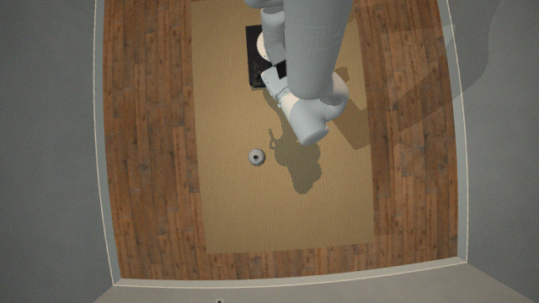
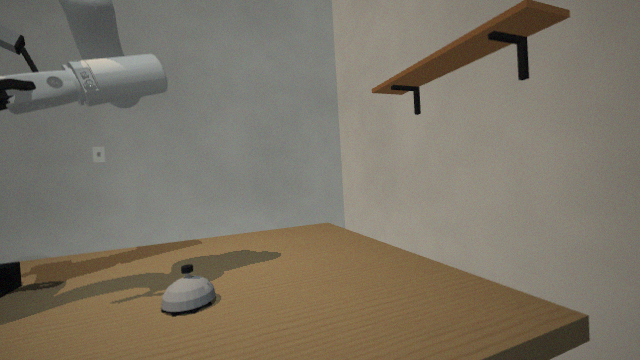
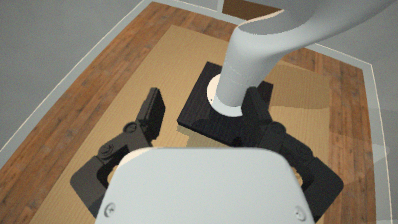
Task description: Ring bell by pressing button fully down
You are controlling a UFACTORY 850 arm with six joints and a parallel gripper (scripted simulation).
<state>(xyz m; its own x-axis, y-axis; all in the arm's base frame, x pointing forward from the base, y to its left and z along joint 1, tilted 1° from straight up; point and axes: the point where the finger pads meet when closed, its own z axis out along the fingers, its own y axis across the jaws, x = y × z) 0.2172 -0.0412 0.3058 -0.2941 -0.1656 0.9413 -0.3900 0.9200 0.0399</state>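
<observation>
Right now the black button is 330 mm ahead of my hand, 90 mm to the right of it and 300 mm below it. Round my hand: bell 330 mm ahead, 90 mm to the right, 320 mm below.
</observation>
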